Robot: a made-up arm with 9 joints. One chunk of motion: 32 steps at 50 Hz.
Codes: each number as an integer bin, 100 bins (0 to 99) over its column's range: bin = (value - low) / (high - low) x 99, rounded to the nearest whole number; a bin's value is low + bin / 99 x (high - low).
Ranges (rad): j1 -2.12..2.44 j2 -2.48..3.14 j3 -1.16..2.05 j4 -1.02..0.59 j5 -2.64..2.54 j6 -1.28..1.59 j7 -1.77..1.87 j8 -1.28..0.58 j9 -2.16..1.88
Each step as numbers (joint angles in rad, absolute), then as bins.
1 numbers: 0.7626 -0.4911 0.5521 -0.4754 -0.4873 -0.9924 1.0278 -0.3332 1.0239
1 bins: 63 35 53 33 41 10 76 50 78
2 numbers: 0.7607 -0.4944 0.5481 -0.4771 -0.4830 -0.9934 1.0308 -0.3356 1.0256
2 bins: 63 35 53 33 41 10 76 50 78
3 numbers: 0.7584 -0.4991 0.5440 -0.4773 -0.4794 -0.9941 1.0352 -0.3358 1.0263
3 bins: 62 35 53 33 41 10 76 50 78
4 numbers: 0.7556 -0.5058 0.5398 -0.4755 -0.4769 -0.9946 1.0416 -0.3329 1.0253
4 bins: 62 35 52 33 41 10 76 50 78
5 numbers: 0.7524 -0.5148 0.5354 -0.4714 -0.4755 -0.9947 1.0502 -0.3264 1.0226
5 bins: 62 35 52 34 41 10 77 51 78
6 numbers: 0.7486 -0.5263 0.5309 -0.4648 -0.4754 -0.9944 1.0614 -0.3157 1.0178
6 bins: 62 34 52 34 41 10 77 51 78
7 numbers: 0.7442 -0.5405 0.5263 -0.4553 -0.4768 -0.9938 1.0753 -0.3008 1.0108
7 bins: 62 34 52 35 41 10 77 52 78
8 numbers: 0.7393 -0.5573 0.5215 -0.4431 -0.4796 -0.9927 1.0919 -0.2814 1.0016
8 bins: 62 34 52 35 41 10 78 53 77
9 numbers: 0.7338 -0.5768 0.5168 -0.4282 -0.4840 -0.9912 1.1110 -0.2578 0.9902
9 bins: 62 34 52 36 41 10 78 54 77
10 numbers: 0.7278 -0.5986 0.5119 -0.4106 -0.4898 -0.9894 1.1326 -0.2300 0.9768
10 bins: 62 33 52 37 41 10 79 56 77
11 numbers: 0.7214 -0.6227 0.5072 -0.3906 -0.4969 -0.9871 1.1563 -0.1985 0.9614
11 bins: 62 33 51 39 41 10 80 58 76
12 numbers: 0.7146 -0.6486 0.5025 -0.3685 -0.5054 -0.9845 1.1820 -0.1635 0.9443
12 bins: 62 32 51 40 41 10 80 59 76
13 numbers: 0.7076 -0.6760 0.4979 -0.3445 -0.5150 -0.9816 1.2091 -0.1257 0.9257
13 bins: 61 32 51 42 41 10 81 61 76
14 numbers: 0.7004 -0.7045 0.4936 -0.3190 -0.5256 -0.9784 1.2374 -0.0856 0.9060
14 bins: 61 31 51 43 40 10 82 64 75
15 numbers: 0.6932 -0.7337 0.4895 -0.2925 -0.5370 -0.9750 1.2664 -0.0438 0.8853
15 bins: 61 31 51 45 40 11 83 66 75
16 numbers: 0.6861 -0.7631 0.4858 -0.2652 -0.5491 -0.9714 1.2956 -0.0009 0.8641
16 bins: 61 30 51 46 40 11 83 68 74
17 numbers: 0.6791 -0.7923 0.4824 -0.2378 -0.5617 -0.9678 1.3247 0.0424 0.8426
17 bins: 61 30 51 48 40 11 84 70 74
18 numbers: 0.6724 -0.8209 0.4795 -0.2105 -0.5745 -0.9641 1.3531 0.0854 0.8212
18 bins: 61 29 51 50 39 11 85 73 73
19 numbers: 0.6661 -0.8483 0.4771 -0.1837 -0.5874 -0.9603 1.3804 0.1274 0.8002
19 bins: 60 29 50 51 39 11 86 75 73
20 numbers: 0.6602 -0.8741 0.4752 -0.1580 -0.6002 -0.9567 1.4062 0.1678 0.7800
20 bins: 60 28 50 53 39 11 86 77 72
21 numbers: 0.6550 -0.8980 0.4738 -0.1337 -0.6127 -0.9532 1.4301 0.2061 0.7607
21 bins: 60 28 50 54 39 11 87 79 72
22 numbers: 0.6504 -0.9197 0.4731 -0.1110 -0.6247 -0.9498 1.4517 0.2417 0.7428
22 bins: 60 27 50 56 39 11 88 81 71
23 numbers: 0.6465 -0.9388 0.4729 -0.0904 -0.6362 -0.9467 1.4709 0.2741 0.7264
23 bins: 60 27 50 57 38 11 88 83 71
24 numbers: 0.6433 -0.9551 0.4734 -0.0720 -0.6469 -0.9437 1.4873 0.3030 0.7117
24 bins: 60 27 50 58 38 12 89 84 70
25 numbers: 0.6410 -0.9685 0.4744 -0.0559 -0.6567 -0.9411 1.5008 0.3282 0.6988
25 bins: 60 27 50 59 38 12 89 86 70
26 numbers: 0.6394 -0.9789 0.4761 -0.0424 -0.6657 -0.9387 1.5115 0.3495 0.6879
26 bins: 60 26 50 60 38 12 89 87 70
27 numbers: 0.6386 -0.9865 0.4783 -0.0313 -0.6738 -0.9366 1.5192 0.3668 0.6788
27 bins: 60 26 51 61 38 12 89 88 70
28 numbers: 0.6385 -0.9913 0.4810 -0.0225 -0.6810 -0.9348 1.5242 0.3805 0.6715
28 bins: 60 26 51 61 37 12 90 88 69
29 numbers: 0.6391 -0.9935 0.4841 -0.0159 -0.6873 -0.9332 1.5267 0.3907 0.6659
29 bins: 60 26 51 62 37 12 90 89 69
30 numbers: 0.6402 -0.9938 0.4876 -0.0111 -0.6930 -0.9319 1.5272 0.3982 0.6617
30 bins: 60 26 51 62 37 12 90 89 69
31 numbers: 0.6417 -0.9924 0.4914 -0.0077 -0.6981 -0.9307 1.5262 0.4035 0.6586
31 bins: 60 26 51 62 37 12 90 90 69
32 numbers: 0.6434 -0.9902 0.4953 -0.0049 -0.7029 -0.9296 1.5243 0.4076 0.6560
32 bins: 60 26 51 62 37 12 90 90 69
